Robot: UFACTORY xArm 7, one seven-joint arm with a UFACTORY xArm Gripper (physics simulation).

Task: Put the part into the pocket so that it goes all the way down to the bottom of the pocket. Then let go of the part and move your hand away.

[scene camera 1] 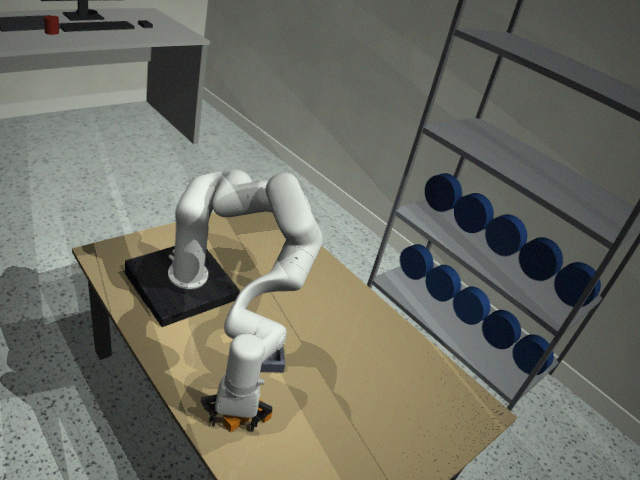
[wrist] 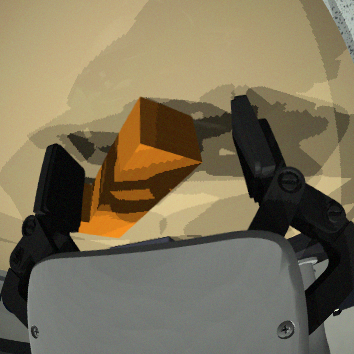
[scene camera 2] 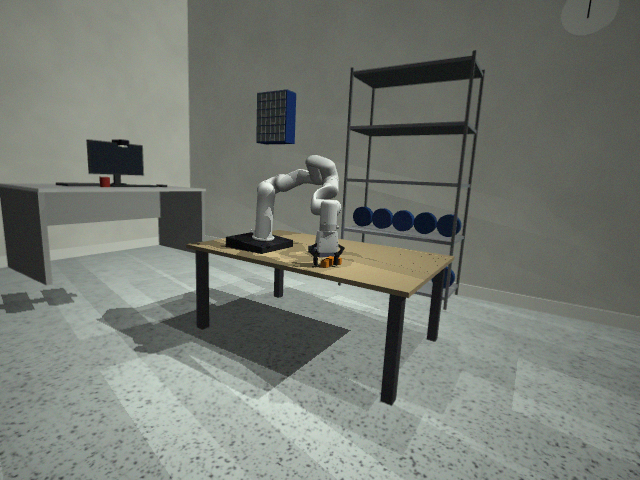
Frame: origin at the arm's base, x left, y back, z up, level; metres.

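Seen in the pictures: gripper, fingertip midpoint: [scene camera 1: 233, 424] [wrist: 144, 135] [scene camera 2: 325, 265]; arm's base, link origin: [scene camera 1: 188, 274] [scene camera 2: 263, 238].
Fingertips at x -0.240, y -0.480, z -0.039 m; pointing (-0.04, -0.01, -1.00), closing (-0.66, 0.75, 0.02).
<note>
Pixels of each thing's top centre, then the offset from my fingertips to it. Level surfaces: height alone.
- orange part, top centre: [wrist: 100, 203] [scene camera 1: 248, 414] [scene camera 2: 331, 259] dz +0.022, dx +0.038, dy -0.013 m
- grey-blue pocket block, top centre: [wrist: 160, 274] [scene camera 1: 267, 345] dz +0.029, dx +0.239, dy +0.119 m
- wooden table, surface height: dz -0.007 m
The orange part [scene camera 1: 232, 424] [scene camera 2: 325, 263] [wrist: 167, 122] is on the table, well apart from the pocket block. My gripper [scene camera 1: 232, 425] [scene camera 2: 326, 262] [wrist: 144, 135] is open, low over the part, with a finger on either side of one stretch of it. In the wrist view the part's raised end stands between the fingers, with gaps to both, and its other end runs toward the lower left, partly behind the left finger. The grey-blue pocket block [scene camera 1: 272, 367] [wrist: 145, 243] lies behind the gripper toward the arm's base, mostly hidden by the arm; its inside cannot be made out.
The arm stands on a black base plate [scene camera 1: 147, 294] [scene camera 2: 238, 244] on the wooden table [scene camera 1: 392, 372] [scene camera 2: 382, 266]. The table's near long edge runs close to the gripper. A shelf rack [scene camera 1: 439, 82] [scene camera 2: 347, 155] with blue discs stands beyond the table.
</note>
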